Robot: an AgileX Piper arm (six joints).
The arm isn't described. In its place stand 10 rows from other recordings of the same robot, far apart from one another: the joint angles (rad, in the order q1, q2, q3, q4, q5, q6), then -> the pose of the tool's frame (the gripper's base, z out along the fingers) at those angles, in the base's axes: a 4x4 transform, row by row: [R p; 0 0 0 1], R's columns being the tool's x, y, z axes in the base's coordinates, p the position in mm.
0.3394, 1.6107, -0.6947, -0.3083, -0.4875, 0.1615 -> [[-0.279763 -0.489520 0.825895 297.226], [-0.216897 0.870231 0.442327 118.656], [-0.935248 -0.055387 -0.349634 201.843], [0 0 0 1]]
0.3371, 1.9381, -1.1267, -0.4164, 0.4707, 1.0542 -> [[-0.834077 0.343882 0.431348 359.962], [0.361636 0.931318 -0.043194 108.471], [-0.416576 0.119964 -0.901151 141.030], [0 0 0 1]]
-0.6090, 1.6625, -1.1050, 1.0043, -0.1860, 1.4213 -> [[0.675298 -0.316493 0.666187 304.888], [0.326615 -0.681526 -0.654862 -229.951], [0.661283 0.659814 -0.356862 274.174], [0 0 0 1]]
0.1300, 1.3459, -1.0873, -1.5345, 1.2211, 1.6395 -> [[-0.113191 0.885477 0.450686 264.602], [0.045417 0.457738 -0.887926 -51.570], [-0.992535 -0.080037 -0.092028 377.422], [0 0 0 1]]
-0.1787, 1.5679, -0.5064, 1.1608, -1.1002, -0.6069 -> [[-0.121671 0.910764 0.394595 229.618], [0.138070 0.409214 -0.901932 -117.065], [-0.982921 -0.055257 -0.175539 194.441], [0 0 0 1]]
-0.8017, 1.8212, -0.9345, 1.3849, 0.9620, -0.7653 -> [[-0.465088 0.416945 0.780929 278.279], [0.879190 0.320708 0.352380 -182.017], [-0.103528 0.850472 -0.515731 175.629], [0 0 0 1]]
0.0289, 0.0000, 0.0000, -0.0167, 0.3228, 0.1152 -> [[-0.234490 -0.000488 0.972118 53.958], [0.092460 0.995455 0.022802 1.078], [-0.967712 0.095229 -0.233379 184.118], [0 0 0 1]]
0.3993, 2.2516, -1.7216, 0.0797, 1.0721, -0.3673 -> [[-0.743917 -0.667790 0.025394 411.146], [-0.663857 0.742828 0.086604 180.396], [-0.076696 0.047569 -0.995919 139.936], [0 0 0 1]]
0.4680, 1.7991, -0.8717, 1.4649, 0.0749, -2.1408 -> [[-0.213081 -0.804050 0.555068 305.073], [-0.806990 0.465099 0.363936 161.787], [-0.550785 -0.370386 -0.747964 149.188], [0 0 0 1]]
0.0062, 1.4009, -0.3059, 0.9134, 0.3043, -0.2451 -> [[-0.799451 0.486149 0.352897 174.845], [0.579426 0.779080 0.239372 22.668], [-0.158565 0.395844 -0.904525 125.238], [0 0 0 1]]
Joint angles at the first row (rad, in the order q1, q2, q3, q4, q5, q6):
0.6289, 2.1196, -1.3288, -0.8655, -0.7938, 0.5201
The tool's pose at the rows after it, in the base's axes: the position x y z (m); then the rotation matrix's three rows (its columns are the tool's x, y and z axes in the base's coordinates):
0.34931, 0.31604, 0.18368; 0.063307, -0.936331, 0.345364; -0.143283, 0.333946, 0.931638; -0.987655, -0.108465, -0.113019
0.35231, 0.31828, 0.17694; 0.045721, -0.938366, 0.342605; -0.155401, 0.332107, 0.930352; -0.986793, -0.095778, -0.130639
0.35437, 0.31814, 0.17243; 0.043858, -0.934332, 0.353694; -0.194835, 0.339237, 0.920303; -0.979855, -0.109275, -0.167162
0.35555, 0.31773, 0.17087; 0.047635, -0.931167, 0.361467; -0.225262, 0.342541, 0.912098; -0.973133, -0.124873, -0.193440
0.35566, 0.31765, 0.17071; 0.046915, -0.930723, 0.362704; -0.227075, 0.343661, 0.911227; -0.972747, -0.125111, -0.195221
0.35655, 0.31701, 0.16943; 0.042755, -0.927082, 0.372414; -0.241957, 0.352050, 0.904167; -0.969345, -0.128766, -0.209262
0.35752, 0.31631, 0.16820; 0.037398, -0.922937, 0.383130; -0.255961, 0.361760, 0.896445; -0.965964, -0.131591, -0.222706
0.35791, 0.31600, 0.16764; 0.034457, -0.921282, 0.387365; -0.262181, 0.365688, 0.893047; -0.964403, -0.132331, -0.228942
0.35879, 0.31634, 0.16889; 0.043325, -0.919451, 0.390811; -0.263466, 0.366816, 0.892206; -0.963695, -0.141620, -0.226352
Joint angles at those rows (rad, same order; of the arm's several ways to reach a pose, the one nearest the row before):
0.6289, 2.1498, -1.3647, -0.8907, -0.7862, 0.5336
0.6289, 2.1718, -1.3821, -0.9046, -0.7762, 0.5532
0.6290, 2.1780, -1.3883, -0.9214, -0.7385, 0.5533
0.6289, 2.1780, -1.3923, -0.9381, -0.7088, 0.5532
0.6289, 2.1780, -1.3923, -0.9381, -0.7065, 0.5532
0.6289, 2.1780, -1.3923, -0.9381, -0.6880, 0.5515
0.6289, 2.1780, -1.3923, -0.9361, -0.6692, 0.5494
0.6289, 2.1780, -1.3923, -0.9361, -0.6609, 0.5497
0.6289, 2.1780, -1.3972, -0.9340, -0.6578, 0.5417

